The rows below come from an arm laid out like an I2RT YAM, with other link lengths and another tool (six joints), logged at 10 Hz.
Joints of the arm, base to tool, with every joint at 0 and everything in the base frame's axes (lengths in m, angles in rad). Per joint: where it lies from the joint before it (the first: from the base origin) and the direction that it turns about. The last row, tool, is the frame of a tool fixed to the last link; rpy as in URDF.
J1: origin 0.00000 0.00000 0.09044 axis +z
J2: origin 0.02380 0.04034 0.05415 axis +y
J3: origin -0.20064 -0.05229 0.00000 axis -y
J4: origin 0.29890 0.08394 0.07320 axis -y
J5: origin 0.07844 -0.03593 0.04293 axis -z
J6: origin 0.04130 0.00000 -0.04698 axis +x
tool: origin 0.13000 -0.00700 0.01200 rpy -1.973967 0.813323 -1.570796
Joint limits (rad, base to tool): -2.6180..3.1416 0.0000..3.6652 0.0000..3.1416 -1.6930..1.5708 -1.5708..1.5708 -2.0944..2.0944
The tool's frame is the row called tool.
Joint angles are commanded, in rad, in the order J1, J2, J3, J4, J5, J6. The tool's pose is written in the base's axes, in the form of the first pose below.
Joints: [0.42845, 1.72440, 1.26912, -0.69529, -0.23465, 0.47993]
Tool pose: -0.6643, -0.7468, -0.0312, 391.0; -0.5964, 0.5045, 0.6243, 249.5; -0.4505, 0.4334, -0.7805, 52.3; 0, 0, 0, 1
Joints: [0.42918, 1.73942, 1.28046, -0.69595, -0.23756, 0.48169]
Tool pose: -0.6667, -0.7445, -0.0358, 392.2; -0.5961, 0.5038, 0.6252, 250.9; -0.4474, 0.4382, -0.7797, 50.4; 0, 0, 0, 1
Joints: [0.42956, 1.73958, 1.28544, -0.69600, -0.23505, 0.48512]
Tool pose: -0.6671, -0.7444, -0.0304, 393.5; -0.5933, 0.5062, 0.6259, 251.2; -0.4505, 0.4356, -0.7793, 52.2; 0, 0, 0, 1
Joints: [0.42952, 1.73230, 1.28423, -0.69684, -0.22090, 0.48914]
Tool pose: -0.6688, -0.7432, -0.0178, 394.8; -0.5909, 0.5168, 0.6195, 249.1; -0.4512, 0.4248, -0.7848, 54.4; 0, 0, 0, 1
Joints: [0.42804, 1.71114, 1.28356, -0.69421, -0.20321, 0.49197]
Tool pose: -0.6633, -0.7483, 0.0103, 398.6; -0.5851, 0.5271, 0.6163, 246.7; -0.4666, 0.4028, -0.7875, 63.4; 0, 0, 0, 1
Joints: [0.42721, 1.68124, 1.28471, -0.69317, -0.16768, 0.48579]
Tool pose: -0.6487, -0.7592, 0.0524, 404.1; -0.5861, 0.5424, 0.6020, 242.2; -0.4855, 0.3598, -0.7968, 76.6; 0, 0, 0, 1
